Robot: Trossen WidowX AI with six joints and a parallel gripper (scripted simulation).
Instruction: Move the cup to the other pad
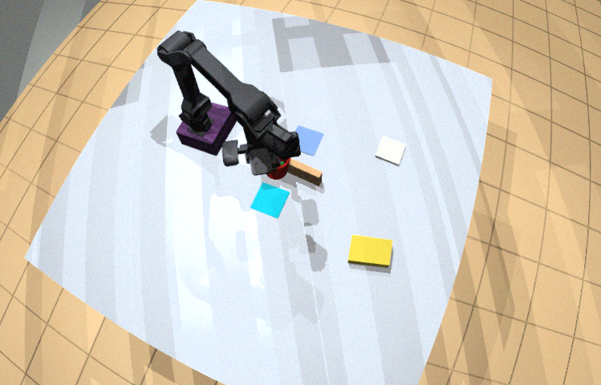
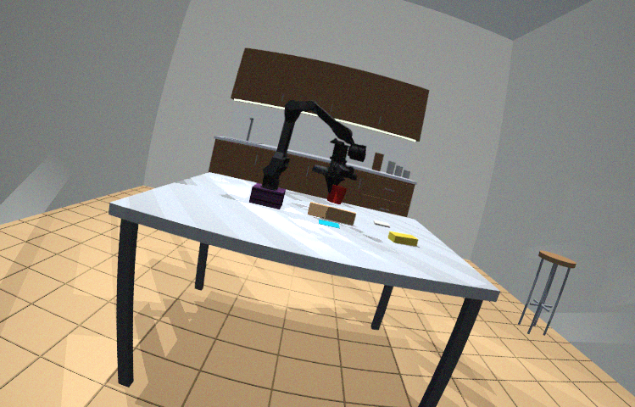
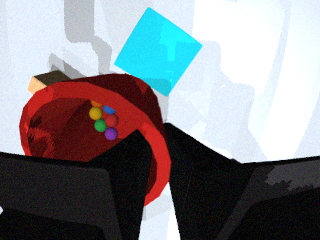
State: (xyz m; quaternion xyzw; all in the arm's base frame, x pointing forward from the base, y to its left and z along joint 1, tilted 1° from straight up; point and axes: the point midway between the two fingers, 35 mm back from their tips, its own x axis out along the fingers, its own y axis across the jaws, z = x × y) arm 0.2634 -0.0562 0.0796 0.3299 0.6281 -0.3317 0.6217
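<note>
The cyan pad is 20 mm ahead of my gripper tip, 40 mm to the right of it and 130 mm below it. Round my gripper tip: light blue pad 30 mm ahead, 180 mm to the left, 130 mm below; then red cup 30 mm ahead, 20 mm to the left; then wooden bar 30 mm ahead, 70 mm to the left, 100 mm below.
</note>
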